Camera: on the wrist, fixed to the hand. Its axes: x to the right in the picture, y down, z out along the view.
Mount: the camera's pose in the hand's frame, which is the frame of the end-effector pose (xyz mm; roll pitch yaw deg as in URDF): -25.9 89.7 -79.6 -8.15 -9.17 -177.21
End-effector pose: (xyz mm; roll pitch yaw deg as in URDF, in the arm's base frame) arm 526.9 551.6 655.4 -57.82 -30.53 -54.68
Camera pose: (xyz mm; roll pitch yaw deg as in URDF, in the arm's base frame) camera 532.8 509.4 540.3 46.80 23.13 118.49
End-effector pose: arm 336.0 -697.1 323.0 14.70 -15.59 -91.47
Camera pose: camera 443.2 -689.5 263.8 -21.62 7.37 93.56
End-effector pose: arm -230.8 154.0 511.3 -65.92 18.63 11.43
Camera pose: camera -283.5 106.5 411.2 60.94 -24.72 -176.54
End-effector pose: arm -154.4 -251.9 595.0 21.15 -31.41 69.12
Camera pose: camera -259.5 -212.1 545.8 -26.10 23.69 -104.46
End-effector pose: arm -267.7 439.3 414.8 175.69 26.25 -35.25
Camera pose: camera -303.7 362.6 503.5 177.18 -16.88 142.60
